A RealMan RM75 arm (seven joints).
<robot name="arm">
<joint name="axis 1" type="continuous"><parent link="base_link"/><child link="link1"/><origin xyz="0 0 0.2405" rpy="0 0 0"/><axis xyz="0 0 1"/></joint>
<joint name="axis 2" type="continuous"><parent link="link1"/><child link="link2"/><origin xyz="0 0 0" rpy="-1.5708 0 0"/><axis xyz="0 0 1"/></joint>
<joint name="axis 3" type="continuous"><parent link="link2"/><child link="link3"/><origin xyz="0 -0.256 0" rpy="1.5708 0 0"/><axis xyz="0 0 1"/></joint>
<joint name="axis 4" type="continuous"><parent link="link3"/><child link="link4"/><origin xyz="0 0 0" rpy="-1.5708 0 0"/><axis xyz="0 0 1"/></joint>
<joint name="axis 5" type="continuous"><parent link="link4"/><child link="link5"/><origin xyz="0 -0.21 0" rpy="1.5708 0 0"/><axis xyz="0 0 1"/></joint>
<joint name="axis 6" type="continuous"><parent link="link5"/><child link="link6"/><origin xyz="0 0 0" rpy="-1.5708 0 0"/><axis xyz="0 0 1"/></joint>
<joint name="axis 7" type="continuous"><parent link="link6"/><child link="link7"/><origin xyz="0 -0.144 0" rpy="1.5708 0 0"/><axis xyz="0 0 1"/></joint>
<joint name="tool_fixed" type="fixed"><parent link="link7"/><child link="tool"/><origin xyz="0 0 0" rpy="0 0 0"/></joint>
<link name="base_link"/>
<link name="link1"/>
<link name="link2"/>
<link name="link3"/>
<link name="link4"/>
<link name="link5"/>
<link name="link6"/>
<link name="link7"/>
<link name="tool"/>
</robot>
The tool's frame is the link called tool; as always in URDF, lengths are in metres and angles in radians. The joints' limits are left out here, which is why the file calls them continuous.
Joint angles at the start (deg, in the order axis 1, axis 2, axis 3, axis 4, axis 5, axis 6, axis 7): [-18.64 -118.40 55.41 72.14 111.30 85.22 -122.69]
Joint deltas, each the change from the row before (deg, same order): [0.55 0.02 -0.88 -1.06 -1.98 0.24 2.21]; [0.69 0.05 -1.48 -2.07 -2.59 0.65 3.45]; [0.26 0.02 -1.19 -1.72 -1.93 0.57 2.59]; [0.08 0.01 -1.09 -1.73 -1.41 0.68 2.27]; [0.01 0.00 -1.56 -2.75 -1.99 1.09 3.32]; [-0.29 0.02 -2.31 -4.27 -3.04 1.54 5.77]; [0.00 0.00 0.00 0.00 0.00 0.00 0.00]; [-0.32 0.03 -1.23 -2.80 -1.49 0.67 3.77]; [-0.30 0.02 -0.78 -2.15 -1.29 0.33 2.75]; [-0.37 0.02 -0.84 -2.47 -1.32 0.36 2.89]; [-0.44 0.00 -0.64 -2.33 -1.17 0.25 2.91]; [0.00 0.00 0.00 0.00 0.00 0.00 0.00]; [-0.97 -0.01 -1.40 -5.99 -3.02 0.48 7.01]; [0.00 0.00 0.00 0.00 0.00 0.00 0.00]
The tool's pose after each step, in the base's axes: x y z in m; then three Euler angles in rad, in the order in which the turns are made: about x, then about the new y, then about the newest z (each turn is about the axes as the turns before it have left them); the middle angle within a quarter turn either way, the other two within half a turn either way. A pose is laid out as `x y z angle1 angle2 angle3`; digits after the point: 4 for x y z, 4 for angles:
-0.2393 0.3271 0.0653 -2.6365 0.2358 -0.8450
-0.2454 0.3230 0.0673 -2.6154 0.2767 -0.8455
-0.2490 0.3207 0.0686 -2.5979 0.3101 -0.8456
-0.2523 0.3186 0.0690 -2.5860 0.3377 -0.8460
-0.2568 0.3155 0.0687 -2.5687 0.3796 -0.8481
-0.2617 0.3124 0.0684 -2.5332 0.4454 -0.8380
-0.2617 0.3124 0.0684 -2.5332 0.4454 -0.8380
-0.2648 0.3111 0.0670 -2.5105 0.4788 -0.8285
-0.2665 0.3108 0.0658 -2.4894 0.5048 -0.8247
-0.2684 0.3105 0.0639 -2.4656 0.5319 -0.8247
-0.2695 0.3106 0.0615 -2.4442 0.5559 -0.8202
-0.2695 0.3106 0.0615 -2.4442 0.5559 -0.8202
-0.2726 0.3103 0.0545 -2.3808 0.6096 -0.8251
-0.2726 0.3103 0.0545 -2.3808 0.6096 -0.8251

